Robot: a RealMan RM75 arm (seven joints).
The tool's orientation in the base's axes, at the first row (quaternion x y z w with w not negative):
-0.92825, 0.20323, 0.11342, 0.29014
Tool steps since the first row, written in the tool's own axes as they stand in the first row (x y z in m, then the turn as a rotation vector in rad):
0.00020, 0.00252, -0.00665, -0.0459, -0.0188, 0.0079
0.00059, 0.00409, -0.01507, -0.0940, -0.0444, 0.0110
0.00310, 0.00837, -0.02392, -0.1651, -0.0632, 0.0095
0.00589, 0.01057, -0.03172, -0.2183, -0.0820, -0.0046
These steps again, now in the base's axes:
-0.00032, -0.00584, 0.00405, -0.0333, 0.0330, 0.0180
0.00011, -0.01206, 0.00994, -0.0652, 0.0690, 0.0439
0.00127, -0.02122, 0.01414, -0.1201, 0.1043, 0.0777
0.00351, -0.02830, 0.01842, -0.1579, 0.1267, 0.1158

